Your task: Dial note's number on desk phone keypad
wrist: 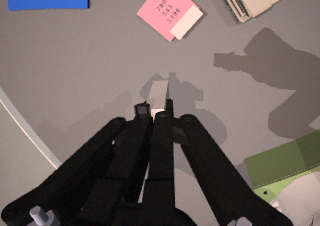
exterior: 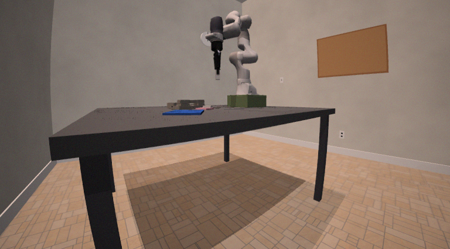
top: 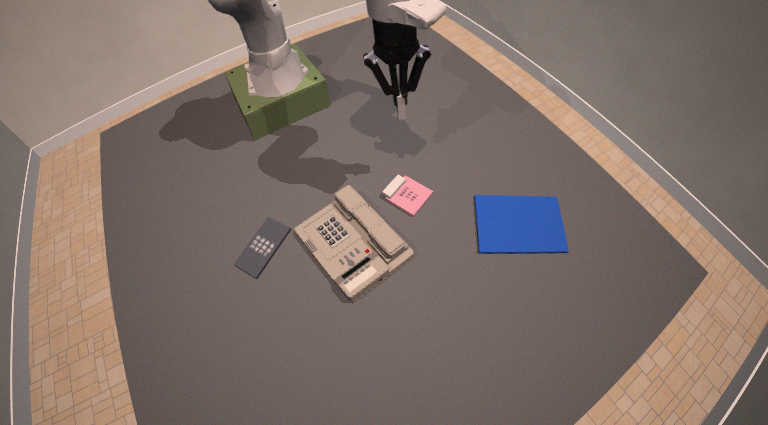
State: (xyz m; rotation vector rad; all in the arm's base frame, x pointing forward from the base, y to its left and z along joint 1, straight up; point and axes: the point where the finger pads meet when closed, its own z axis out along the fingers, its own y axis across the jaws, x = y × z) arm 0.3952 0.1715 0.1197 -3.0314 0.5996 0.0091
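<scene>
Now: the handset 18 cm below my hand, 15 cm to the right of it and 11 cm ahead of it. From my hand the other things lie so: pink note (22 cm below, 8 cm ahead, 3 cm to the right); then blue mat (29 cm ahead, 22 cm below, 16 cm to the left).
</scene>
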